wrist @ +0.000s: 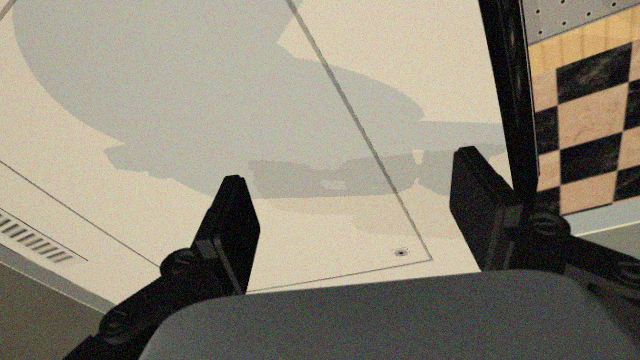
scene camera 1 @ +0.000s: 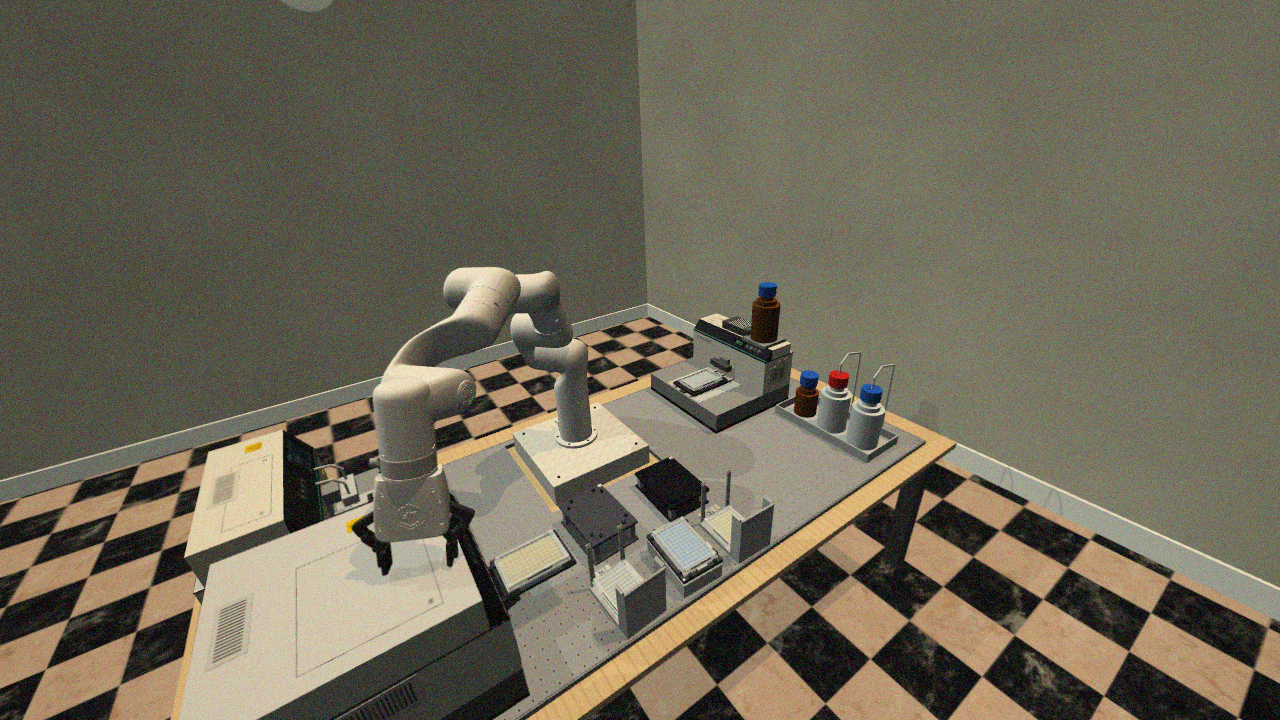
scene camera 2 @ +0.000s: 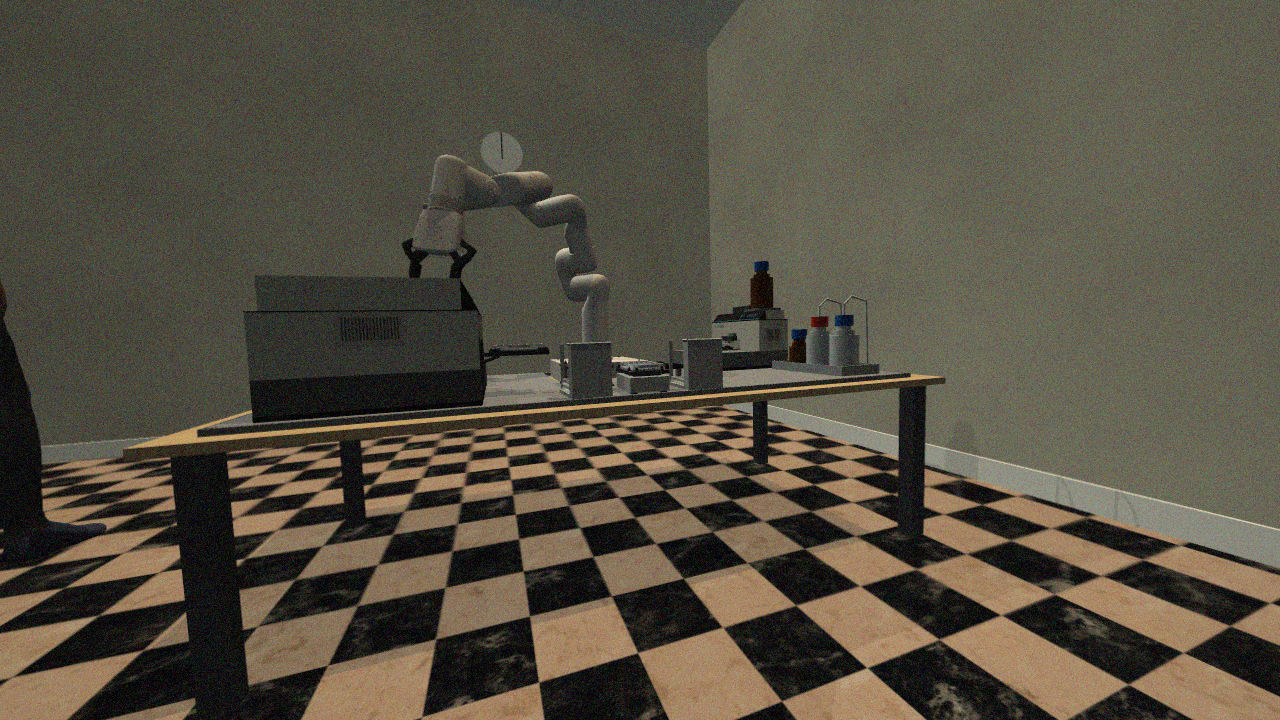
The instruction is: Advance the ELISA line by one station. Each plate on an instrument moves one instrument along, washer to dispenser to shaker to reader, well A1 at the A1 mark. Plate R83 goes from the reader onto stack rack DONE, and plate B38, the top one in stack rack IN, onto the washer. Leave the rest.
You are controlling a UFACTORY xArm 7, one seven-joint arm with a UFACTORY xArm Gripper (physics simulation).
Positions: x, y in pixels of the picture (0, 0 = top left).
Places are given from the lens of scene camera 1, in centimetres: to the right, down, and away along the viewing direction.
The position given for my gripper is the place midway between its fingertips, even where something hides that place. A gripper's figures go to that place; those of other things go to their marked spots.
my gripper (scene camera 1: 419, 565): -34, 32, 74
blue-tinted plate (scene camera 1: 688, 551): 10, 40, 100
pale yellow well plate (scene camera 1: 527, 562): -22, 40, 93
